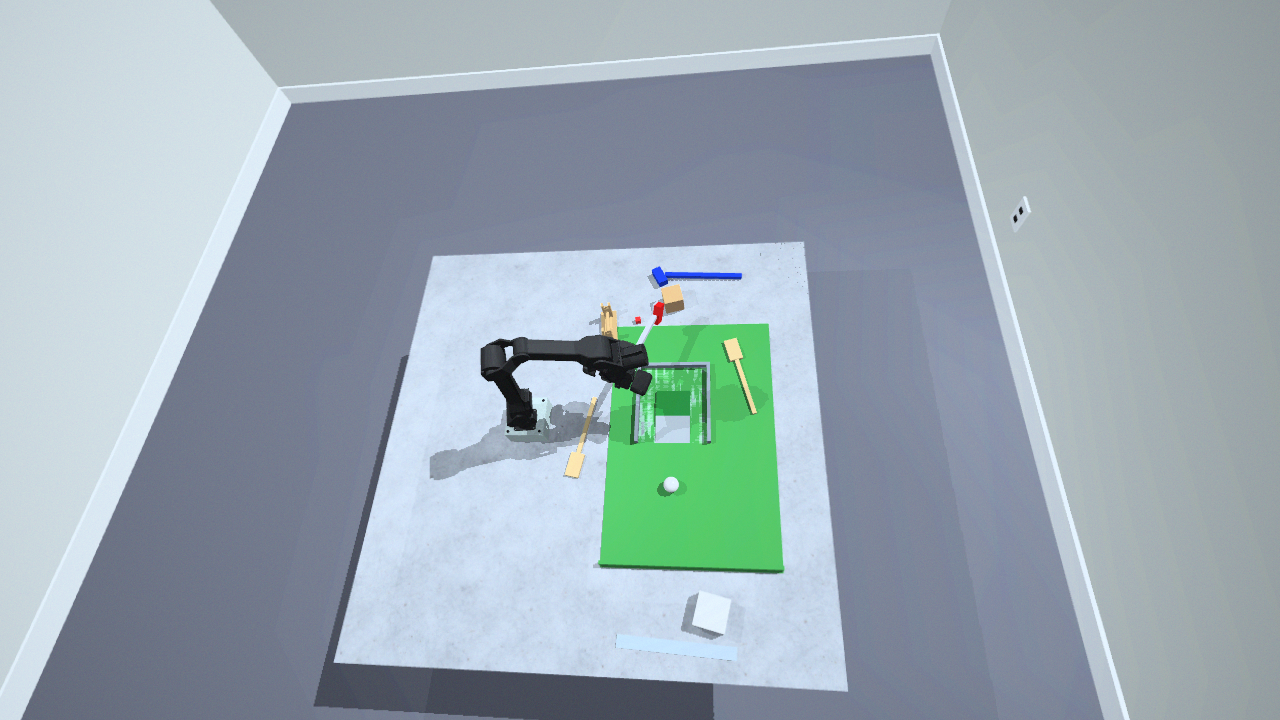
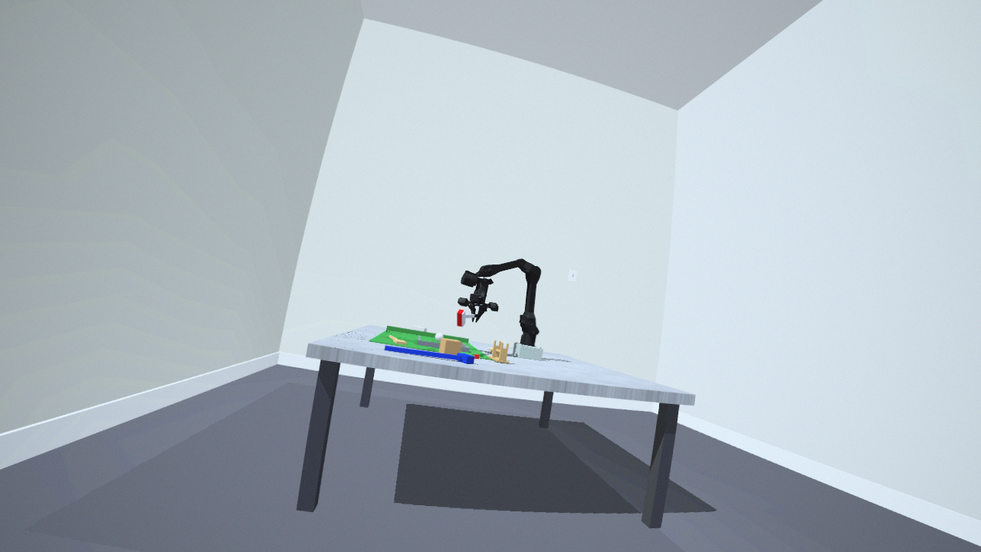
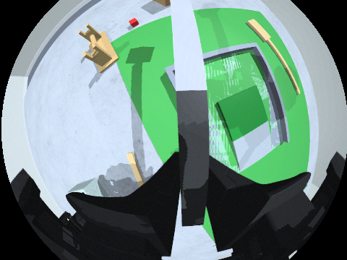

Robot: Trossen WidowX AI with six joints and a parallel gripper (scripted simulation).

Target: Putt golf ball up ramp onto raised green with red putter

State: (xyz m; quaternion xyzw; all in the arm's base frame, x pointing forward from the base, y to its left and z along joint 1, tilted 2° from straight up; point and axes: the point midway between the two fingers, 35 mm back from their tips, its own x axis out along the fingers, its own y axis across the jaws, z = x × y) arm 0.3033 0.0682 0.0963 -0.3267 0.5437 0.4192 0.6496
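My gripper tip is now 11 cm to the right of the red putter, 5 cm short of it and 2 cm below it. From my gripper tip the other things lie so: small red cube: 27 cm to the left, 13 cm below, 3 cm ahead; then green mat: 18 cm ahead, 13 cm to the right, 13 cm below; then wooden stand: 25 cm to the left, 10 cm below, 7 cm behind.
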